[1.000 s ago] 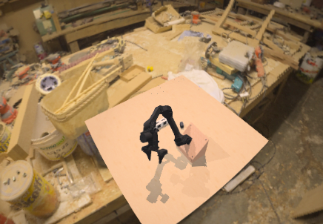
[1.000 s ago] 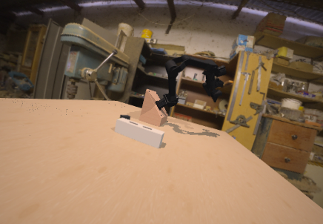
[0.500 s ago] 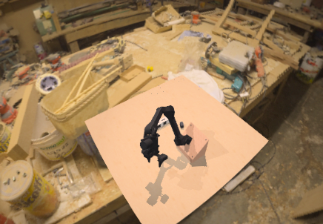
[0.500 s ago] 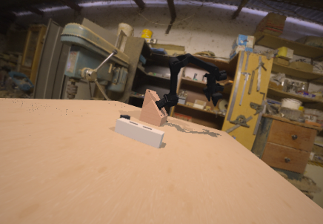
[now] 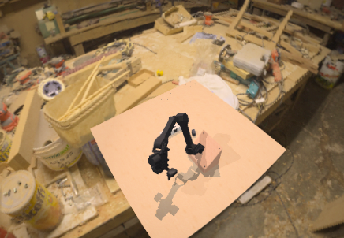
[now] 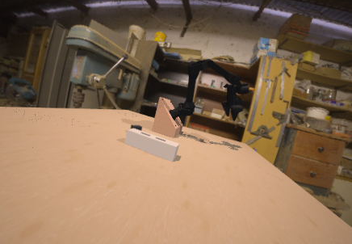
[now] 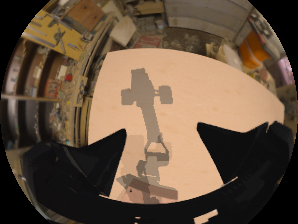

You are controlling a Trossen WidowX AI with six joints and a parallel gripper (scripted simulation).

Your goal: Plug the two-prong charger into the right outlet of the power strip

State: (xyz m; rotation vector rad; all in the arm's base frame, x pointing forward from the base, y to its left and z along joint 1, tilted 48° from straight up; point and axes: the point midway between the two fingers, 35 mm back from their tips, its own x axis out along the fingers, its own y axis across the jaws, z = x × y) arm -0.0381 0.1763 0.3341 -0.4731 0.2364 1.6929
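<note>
Right now my gripper tip is 52 cm to the left of the two-prong charger, 25 cm short of it and 17 cm above it.
</note>
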